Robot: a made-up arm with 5 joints.
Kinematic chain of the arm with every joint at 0, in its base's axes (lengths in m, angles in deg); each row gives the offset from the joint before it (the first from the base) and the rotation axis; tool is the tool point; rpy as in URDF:
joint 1: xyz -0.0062 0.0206 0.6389 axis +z
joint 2: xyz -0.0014 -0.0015 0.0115 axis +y
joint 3: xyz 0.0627 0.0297 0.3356 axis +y
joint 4: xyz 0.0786 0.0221 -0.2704 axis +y
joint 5: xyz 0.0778 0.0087 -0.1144 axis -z
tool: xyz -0.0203 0.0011 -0.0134 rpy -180 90 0
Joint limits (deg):
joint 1: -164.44..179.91
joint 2: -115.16..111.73
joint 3: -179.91..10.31
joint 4: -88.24..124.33
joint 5: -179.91..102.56
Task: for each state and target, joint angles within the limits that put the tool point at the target. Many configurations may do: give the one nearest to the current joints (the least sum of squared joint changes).
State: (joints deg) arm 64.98 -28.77 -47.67 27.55 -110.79
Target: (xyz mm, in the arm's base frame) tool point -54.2 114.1 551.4
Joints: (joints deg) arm 94.79 4.37 3.33 37.68 -114.18
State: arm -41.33 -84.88 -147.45 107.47 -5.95
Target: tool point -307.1 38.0 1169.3
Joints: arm 7.54 -60.13 -138.05 104.82 -9.47
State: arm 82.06 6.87 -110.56 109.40 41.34
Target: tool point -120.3 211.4 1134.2
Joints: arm 101.61 -16.11 -117.45 114.08 41.80
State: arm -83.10 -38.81 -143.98 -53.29 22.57
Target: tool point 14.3 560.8 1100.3
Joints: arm -84.96 -51.34 -150.68 -55.26 22.81
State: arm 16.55 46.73 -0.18 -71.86 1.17
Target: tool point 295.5 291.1 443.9
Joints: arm 33.23 57.45 -32.43 -67.24 2.44
